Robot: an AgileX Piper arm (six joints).
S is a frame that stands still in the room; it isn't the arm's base.
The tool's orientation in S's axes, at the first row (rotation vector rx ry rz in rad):
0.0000 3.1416 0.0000
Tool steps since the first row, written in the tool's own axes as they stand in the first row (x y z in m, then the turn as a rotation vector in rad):
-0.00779 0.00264 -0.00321 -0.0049 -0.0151 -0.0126
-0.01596 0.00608 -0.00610 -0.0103 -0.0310 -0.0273
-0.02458 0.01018 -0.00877 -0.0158 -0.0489 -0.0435
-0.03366 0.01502 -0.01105 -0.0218 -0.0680 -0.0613
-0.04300 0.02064 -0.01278 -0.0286 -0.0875 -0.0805
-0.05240 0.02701 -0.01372 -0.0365 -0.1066 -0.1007
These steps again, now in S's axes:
0.00779 0.00264 0.00321 0.0049 -0.0151 0.0126
0.01596 0.00608 0.00610 0.0103 -0.0310 0.0273
0.02458 0.01018 0.00877 0.0158 -0.0489 0.0435
0.03366 0.01502 0.01105 0.0218 -0.0680 0.0613
0.04300 0.02064 0.01278 0.0286 -0.0875 0.0805
0.05240 0.02701 0.01372 0.0365 -0.1066 0.1007

